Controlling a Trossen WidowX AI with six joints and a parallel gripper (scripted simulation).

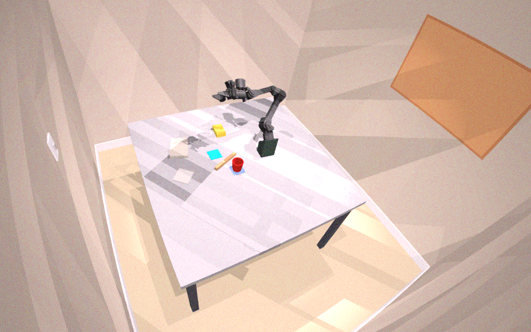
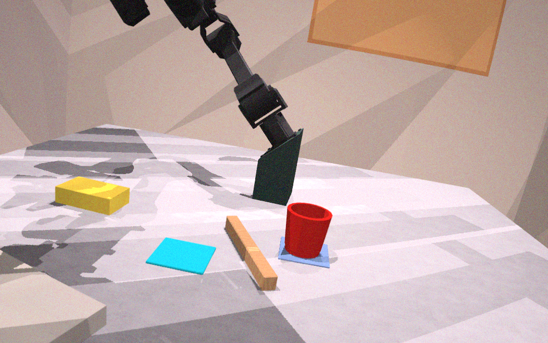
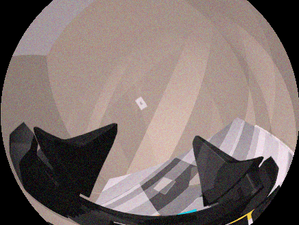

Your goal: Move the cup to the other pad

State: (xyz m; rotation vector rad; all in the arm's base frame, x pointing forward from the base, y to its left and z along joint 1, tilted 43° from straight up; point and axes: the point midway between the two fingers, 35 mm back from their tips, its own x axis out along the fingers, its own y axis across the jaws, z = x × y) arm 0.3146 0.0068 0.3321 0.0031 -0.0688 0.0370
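The red cup is 60 mm behind my gripper tip, 280 mm to the left of it and 370 mm below it. Round my gripper tip: wooden bar (20 mm behind, 200 mm to the left, 410 mm below); cyan pad (30 mm ahead, 100 mm to the left, 420 mm below); beige slab (230 mm ahead, 30 mm to the right, 400 mm below).
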